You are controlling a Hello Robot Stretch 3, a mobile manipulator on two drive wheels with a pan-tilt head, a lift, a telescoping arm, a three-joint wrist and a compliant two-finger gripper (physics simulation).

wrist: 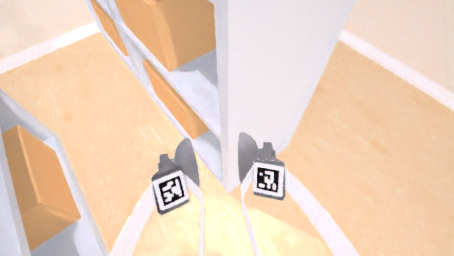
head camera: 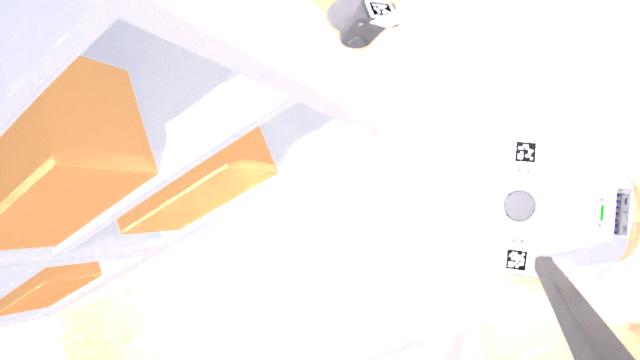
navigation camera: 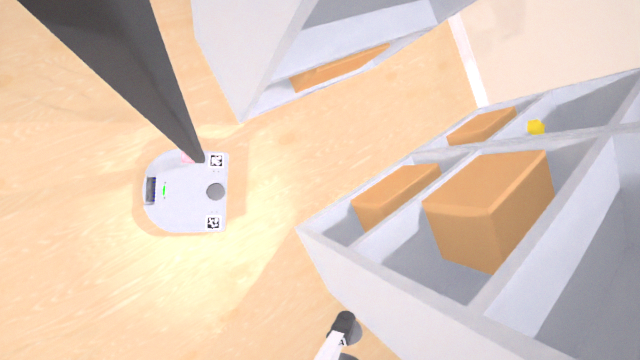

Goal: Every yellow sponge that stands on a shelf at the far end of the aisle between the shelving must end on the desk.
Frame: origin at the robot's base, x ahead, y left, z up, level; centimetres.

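Seen in the pictures: gripper, fingertip midpoint: (wrist: 216,152) (navigation camera: 349,337); robot's base at its link origin: (head camera: 518,205) (navigation camera: 214,190).
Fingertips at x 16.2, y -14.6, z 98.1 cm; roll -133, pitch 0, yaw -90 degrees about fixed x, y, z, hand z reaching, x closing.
Offsets run from my fingertips to a thing's middle. "*": to the spot under its first point. Level surfaces: height alone.
A yellow sponge @[dx +152.0, dy +58.5, dz -42.5 cm] (navigation camera: 535,127) shows small in the navigation view, upper right. It stands in a far compartment of the right shelving (navigation camera: 350,280) (wrist: 280,65) (head camera: 210,50), past the nearer orange boxes. My gripper (wrist: 216,152) (navigation camera: 347,342) is open, with nothing between its fingers. In the wrist view its fingertips appear in front of the near bottom corner of that shelving's end panel. In the navigation view it is at the bottom edge, outside the end panel and far from the sponge. The head view shows part of it at the top. The desk does not show in these views.
The left shelving (navigation camera: 235,45) (wrist: 85,230) faces the right one across the aisle floor @[dz -98.1 cm] (navigation camera: 310,135). Orange boxes (navigation camera: 482,125) @[* dx +34.4, dy +74.8, dz -70.6 cm] (navigation camera: 340,67) (wrist: 40,175) stand on both shelvings. A wall (navigation camera: 550,50) closes the far end. My base (navigation camera: 185,200) (head camera: 565,210) is outside the aisle mouth.
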